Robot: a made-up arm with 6 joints.
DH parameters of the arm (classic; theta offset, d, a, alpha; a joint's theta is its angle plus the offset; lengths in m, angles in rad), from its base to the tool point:
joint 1: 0 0.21 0 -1.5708
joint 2: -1.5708 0 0.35 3.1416
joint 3: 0 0 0 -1.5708
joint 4: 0 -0.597 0 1.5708
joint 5: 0 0.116 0 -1.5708
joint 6: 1.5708 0 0 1.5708
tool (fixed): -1.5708 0 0 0
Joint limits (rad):
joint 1: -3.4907..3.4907
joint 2: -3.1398..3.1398
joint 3: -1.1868..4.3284
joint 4: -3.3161..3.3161
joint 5: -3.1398..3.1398
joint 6: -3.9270..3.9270
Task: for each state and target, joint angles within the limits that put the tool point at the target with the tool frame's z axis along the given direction. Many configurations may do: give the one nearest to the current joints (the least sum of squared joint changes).
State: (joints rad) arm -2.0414 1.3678 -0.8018 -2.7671 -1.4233 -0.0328
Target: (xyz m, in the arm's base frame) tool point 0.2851 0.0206 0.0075 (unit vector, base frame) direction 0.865 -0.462 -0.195
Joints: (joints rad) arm -2.6647 1.9183 -1.0365 -2.8976 -2.0197 -0.8670
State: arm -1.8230 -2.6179 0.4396 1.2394 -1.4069 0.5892
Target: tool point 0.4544 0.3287 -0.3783 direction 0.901 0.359 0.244
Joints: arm -2.5530 -3.1379 0.2178 1.3879 -1.4365 0.4885
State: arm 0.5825 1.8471 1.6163 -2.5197 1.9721 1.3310
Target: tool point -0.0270 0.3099 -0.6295 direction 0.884 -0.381 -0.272
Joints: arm 1.2759 2.3408 0.8401 -3.1039 2.1223 1.8856
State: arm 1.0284 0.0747 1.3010 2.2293 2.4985 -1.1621
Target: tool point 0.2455 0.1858 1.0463 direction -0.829 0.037 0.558
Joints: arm 0.4378 -0.1517 0.6332 2.1571 2.5455 -1.3451
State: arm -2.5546 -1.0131 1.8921 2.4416 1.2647 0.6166
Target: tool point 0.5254 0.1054 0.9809 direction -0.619 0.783 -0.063
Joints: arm -2.7267 -0.3599 1.9239 3.0328 1.3713 1.3531
